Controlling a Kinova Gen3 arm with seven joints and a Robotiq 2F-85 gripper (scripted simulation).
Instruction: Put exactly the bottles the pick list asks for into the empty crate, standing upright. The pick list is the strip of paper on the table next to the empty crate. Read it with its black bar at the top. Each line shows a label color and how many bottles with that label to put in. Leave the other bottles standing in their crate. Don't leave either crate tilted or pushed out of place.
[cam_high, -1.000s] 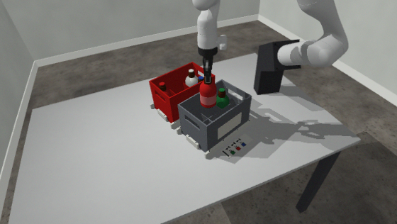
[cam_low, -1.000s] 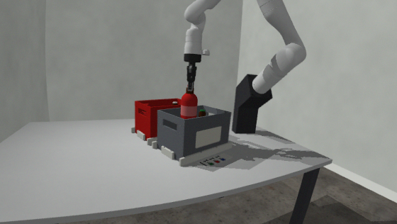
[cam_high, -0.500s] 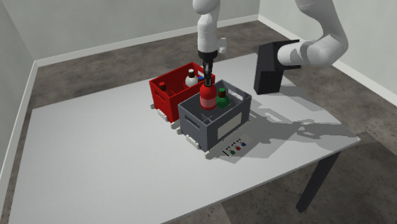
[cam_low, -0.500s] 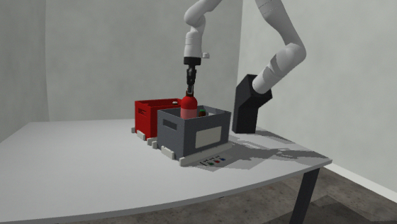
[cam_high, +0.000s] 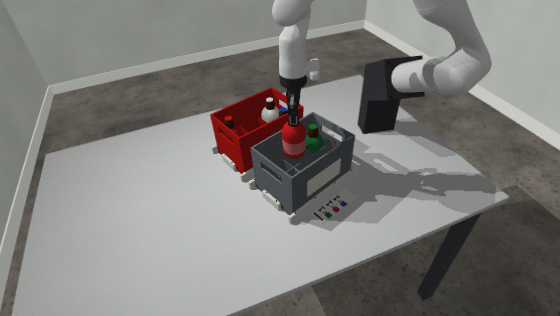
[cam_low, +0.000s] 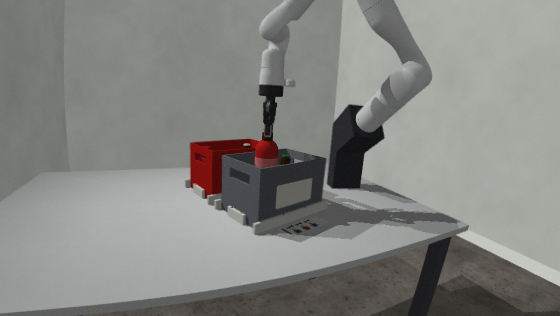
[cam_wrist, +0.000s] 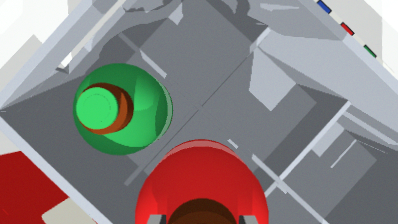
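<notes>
The grey crate is 17 cm below my hand, 4 cm to the left of it and 1 cm behind it. Round my hand: red crate 18 cm to the right, 17 cm below, 7 cm ahead; then blue-label bottle 17 cm to the right, 16 cm below, 3 cm behind; then green-label bottle 16 cm below, 8 cm behind, 3 cm to the right.
</notes>
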